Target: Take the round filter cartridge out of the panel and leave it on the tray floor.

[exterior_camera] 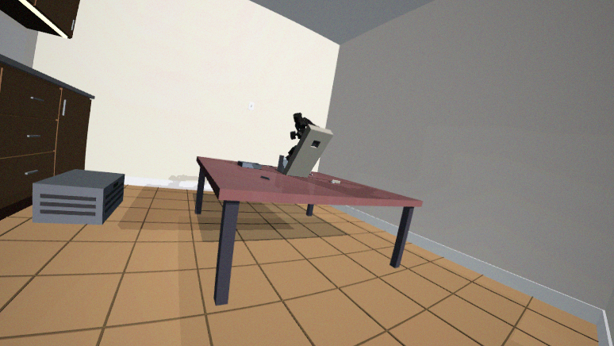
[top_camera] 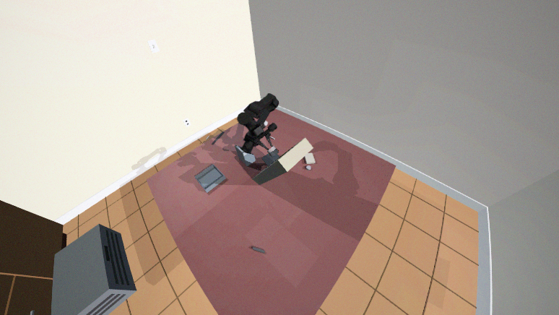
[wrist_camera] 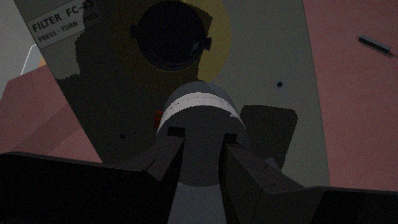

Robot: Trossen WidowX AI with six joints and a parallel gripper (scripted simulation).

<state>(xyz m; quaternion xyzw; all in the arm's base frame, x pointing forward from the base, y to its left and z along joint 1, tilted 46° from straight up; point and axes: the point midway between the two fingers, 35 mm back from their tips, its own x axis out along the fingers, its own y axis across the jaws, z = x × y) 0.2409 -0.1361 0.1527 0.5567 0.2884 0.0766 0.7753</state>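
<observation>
My gripper tip is now 310 mm past the grey tray, 300 mm to the left of it and 260 mm above it. From my gripper tip the other things lie so: round pale filter cartridge 10 mm below, 10 mm ahead.
</observation>
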